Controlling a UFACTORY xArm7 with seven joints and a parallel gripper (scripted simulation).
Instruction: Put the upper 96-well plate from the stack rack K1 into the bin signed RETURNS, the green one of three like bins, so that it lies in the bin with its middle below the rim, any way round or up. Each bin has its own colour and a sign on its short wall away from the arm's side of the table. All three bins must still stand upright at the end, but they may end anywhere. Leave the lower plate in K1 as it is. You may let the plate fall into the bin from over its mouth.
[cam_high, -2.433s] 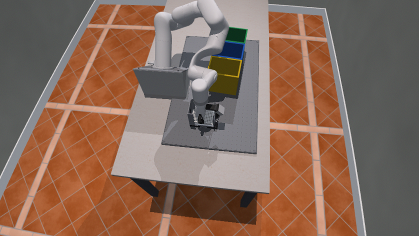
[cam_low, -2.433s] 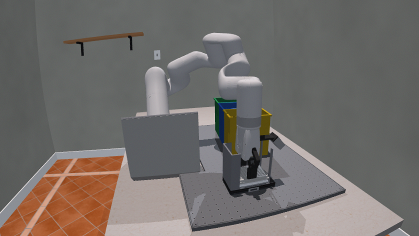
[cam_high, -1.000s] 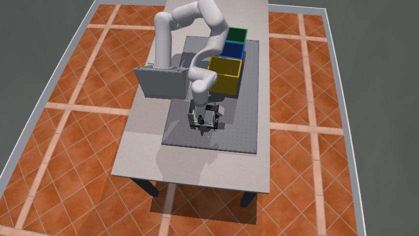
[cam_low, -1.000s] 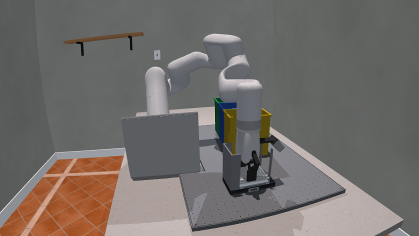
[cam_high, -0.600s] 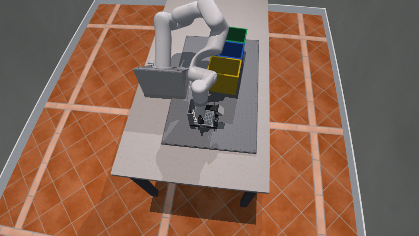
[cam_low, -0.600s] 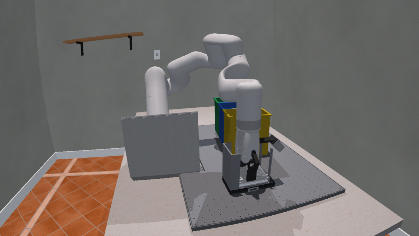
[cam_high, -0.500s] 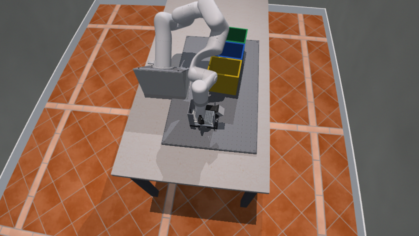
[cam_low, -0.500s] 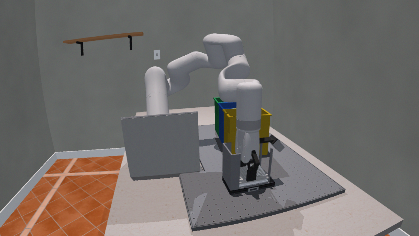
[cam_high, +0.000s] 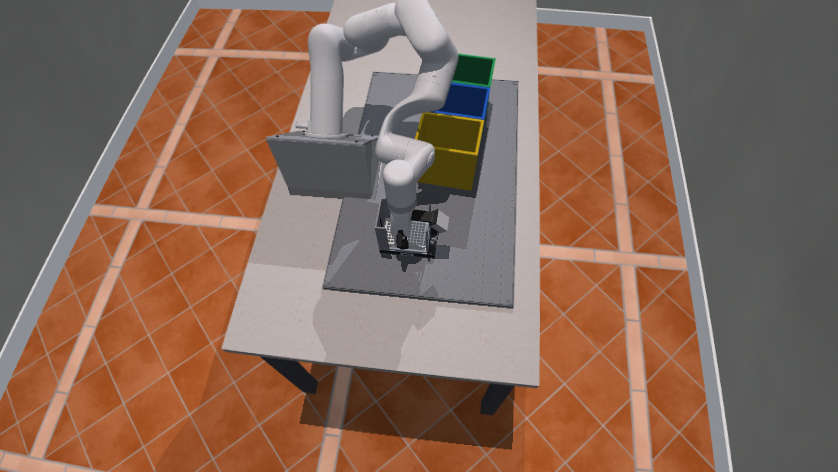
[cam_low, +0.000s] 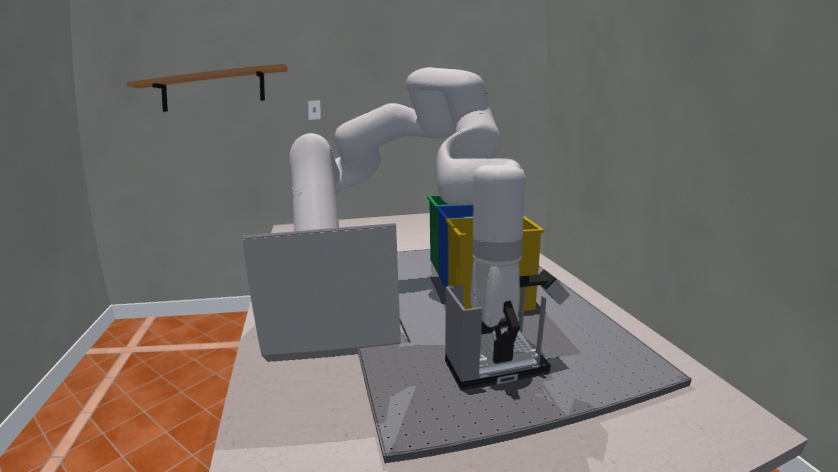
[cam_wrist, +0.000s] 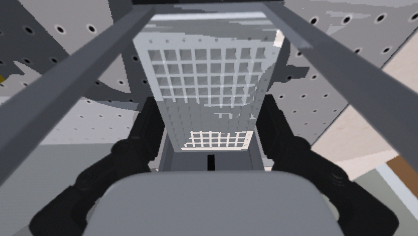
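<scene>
Right now my hand is 30 mm above the 96-well plate. Also, from my hand: yellow bin: 130 mm ahead, 250 mm to the left, 40 mm above; blue bin: 150 mm ahead, 380 mm to the left, 40 mm above; green bin: 180 mm ahead, 500 mm to the left, 40 mm above.
</scene>
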